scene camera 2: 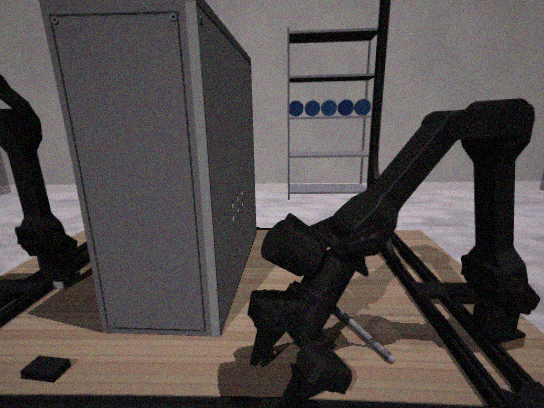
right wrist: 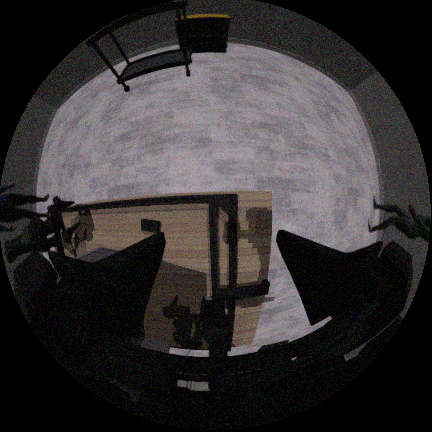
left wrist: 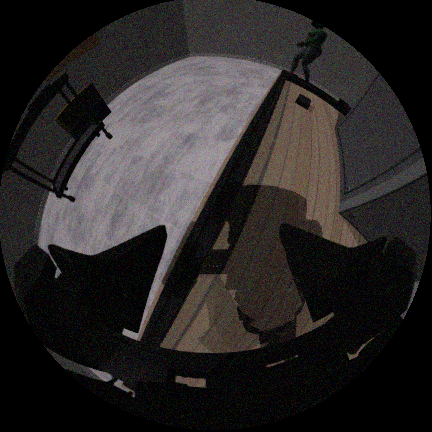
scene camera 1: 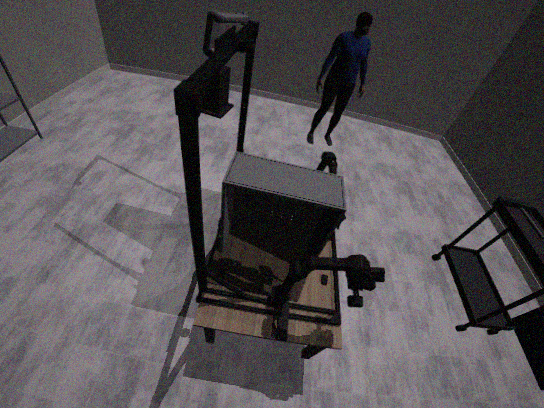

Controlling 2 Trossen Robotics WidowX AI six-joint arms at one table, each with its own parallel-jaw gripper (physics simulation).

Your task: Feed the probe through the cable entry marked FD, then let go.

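Frame: origin at the left arm's base, x ahead, y left, z up, level; metres.
Where they show: left gripper, fingertip midpoint: [scene camera 2: 264, 387] [right wrist: 76, 211] [left wrist: 224, 230]; right gripper, fingertip midpoint: [right wrist: 222, 237] [scene camera 1: 351, 293]; left arm's base, origin of the base link: [scene camera 2: 493, 328] [right wrist: 54, 240]; right arm's base, origin of the base link: [scene camera 2: 58, 275] [right wrist: 214, 305] [scene camera 1: 274, 301].
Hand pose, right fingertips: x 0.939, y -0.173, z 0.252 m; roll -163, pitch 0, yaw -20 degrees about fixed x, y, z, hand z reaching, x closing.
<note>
Things, the pixels of their top centre, and the offset from my right fingertips.
- thin grey rod, middle of its top: [scene camera 2: 349, 312] 0.712 m back, 0.067 m left, 0.246 m down
- tall grey cabinet, middle of its top: [scene camera 2: 182, 37] [scene camera 1: 287, 178] 0.453 m back, 0.259 m right, 0.293 m up
- black block, middle of its top: [scene camera 2: 45, 364] [left wrist: 304, 98] [right wrist: 148, 225] [scene camera 1: 324, 279] 0.190 m back, 0.031 m left, 0.257 m down
The probe, a thin grey rod [scene camera 2: 367, 338], lies on the table in scene camera 2, its upper end hidden behind the left arm. My left gripper [scene camera 2: 274, 380] [left wrist: 224, 230] is open and empty, low over the table, to the left of the rod in scene camera 2. My right gripper [scene camera 1: 367, 289] [right wrist: 222, 237] is open and empty, out beyond the table's edge. The tall grey cabinet [scene camera 1: 285, 180] [scene camera 2: 135, 175] stands on the table. Small light ring marks [scene camera 2: 237, 202] show on its dark side face; the label FD cannot be read.
A black block [scene camera 1: 324, 279] [scene camera 2: 45, 368] [left wrist: 303, 101] [right wrist: 150, 225] lies on the table near the cabinet. Black rails run along the table, and a tall black post [scene camera 1: 190, 200] rises from it. A cart [scene camera 1: 475, 285] and a person [scene camera 1: 350, 55] stand on the floor away from the table.
</note>
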